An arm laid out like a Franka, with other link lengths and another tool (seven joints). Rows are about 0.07 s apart.
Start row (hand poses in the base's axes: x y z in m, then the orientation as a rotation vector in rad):
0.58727 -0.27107 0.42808 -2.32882 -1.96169 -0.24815
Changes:
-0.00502 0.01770 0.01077 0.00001 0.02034 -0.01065
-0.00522 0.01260 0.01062 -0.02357 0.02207 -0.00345
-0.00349 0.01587 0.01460 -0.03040 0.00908 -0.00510
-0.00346 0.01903 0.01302 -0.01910 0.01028 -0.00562
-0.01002 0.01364 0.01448 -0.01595 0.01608 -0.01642
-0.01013 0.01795 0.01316 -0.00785 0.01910 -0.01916
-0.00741 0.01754 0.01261 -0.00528 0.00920 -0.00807
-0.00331 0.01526 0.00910 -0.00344 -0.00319 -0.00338
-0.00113 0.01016 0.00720 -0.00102 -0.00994 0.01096
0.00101 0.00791 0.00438 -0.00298 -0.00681 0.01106
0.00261 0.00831 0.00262 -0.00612 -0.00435 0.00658
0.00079 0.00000 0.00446 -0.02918 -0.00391 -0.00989
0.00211 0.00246 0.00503 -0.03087 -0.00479 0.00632
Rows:
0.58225 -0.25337 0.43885 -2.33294 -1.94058 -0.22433
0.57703 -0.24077 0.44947 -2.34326 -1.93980 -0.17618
0.57354 -0.22490 0.46407 -2.36380 -1.94622 -0.13715
0.57008 -0.20587 0.47709 -2.37713 -1.94522 -0.10701
0.56006 -0.19223 0.49157 -2.39659 -1.92715 -0.07330
0.54993 -0.17428 0.50473 -2.41190 -1.90017 -0.04373
0.54252 -0.15674 0.51734 -2.41894 -1.88918 -0.02804
0.53921 -0.14148 0.52644 -2.42578 -1.88804 -0.02888
0.53808 -0.13132 0.53364 -2.42036 -1.90582 -0.03949
0.53909 -0.12341 0.53802 -2.41457 -1.92336 -0.04446
0.54170 -0.11510 0.54064 -2.41392 -1.93605 -0.04365
0.54249 -0.11510 0.54510 -2.44350 -1.94000 -0.02064
0.54460 -0.11264 0.55013 2.44987 1.95774 -0.00358

